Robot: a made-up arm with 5 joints.
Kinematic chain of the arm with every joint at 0, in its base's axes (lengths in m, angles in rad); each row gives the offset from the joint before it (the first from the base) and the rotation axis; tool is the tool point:
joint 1: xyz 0 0 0.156 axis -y
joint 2: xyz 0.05 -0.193 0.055 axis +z
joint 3: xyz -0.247 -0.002 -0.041 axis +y
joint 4: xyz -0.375 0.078 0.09 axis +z
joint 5: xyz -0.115 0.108 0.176 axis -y
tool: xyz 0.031 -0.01 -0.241
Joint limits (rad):
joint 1: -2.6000..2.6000
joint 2: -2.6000..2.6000
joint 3: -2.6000..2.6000
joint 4: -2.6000..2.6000
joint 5: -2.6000..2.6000
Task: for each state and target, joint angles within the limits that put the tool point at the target. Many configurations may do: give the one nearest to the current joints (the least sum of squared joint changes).
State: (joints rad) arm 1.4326 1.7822 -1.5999 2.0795 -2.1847
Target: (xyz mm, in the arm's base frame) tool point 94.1 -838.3 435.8
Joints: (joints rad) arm 1.5873 1.5748 -1.3533 2.3891 -2.1205
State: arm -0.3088 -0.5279 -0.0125 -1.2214 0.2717
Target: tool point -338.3 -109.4 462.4
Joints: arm -0.3351 -0.0682 0.2843 -1.2697 0.6541
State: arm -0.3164 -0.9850 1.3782 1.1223 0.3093
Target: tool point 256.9 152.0 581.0
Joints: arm -0.5599 -1.1922 1.3177 1.0270 0.0918
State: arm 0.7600 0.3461 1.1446 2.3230 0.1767
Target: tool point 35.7 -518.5 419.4
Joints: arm 0.0175 1.1440 1.1816 2.5495 -0.5571
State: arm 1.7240 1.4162 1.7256 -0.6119 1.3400
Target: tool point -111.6 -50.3 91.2
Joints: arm 1.8131 1.3964 1.8924 -0.4599 1.6618
